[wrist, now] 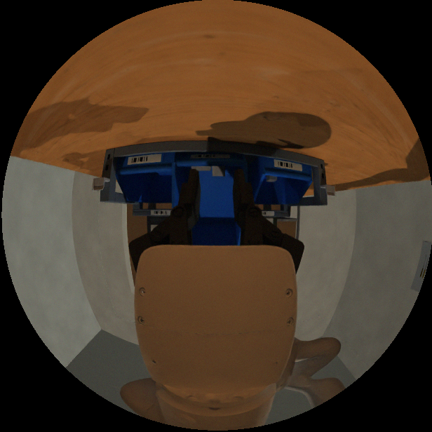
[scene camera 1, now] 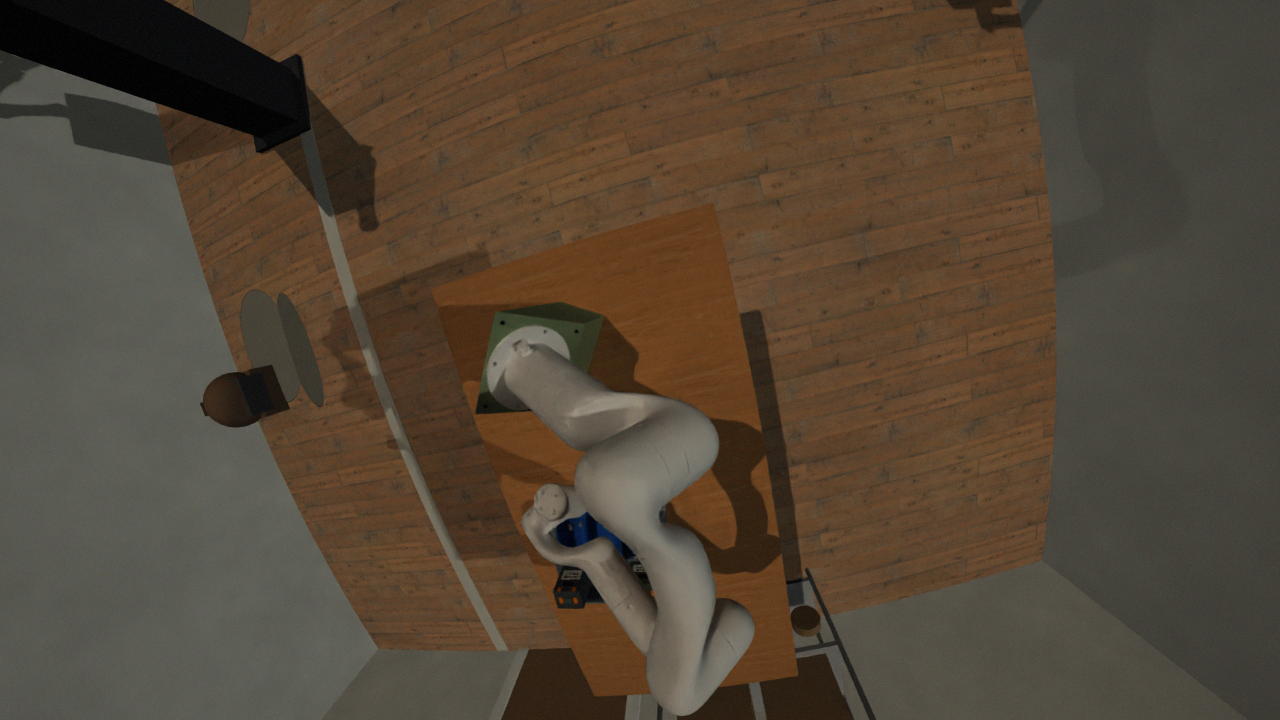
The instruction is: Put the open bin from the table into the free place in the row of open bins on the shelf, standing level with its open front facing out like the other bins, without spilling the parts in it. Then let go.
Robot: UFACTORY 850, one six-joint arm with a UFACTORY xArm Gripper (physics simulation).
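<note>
In the wrist view a grey shelf frame [wrist: 108,169] holds a row of blue open bins. One bin [wrist: 141,179] stands at the left and one [wrist: 284,181] at the right, each with a white barcode label. The middle blue bin [wrist: 216,205] sits between them, level with the row. My gripper [wrist: 217,174] is partly open; its dark fingers stand on either side of the middle bin's centre strip without gripping it. In the scene view the arm covers most of the bins; a bit of blue bin [scene camera 1: 573,532] shows under the wrist. The bin's parts are hidden.
The wooden table [scene camera 1: 666,269] [wrist: 209,72] carries the green robot base [scene camera 1: 577,326]. A black box with orange marks [scene camera 1: 573,590] sits below the bins. A metal rack [scene camera 1: 819,595] with a brown round thing [scene camera 1: 805,617] stands at the table's right end. Grey walls surround the wooden floor.
</note>
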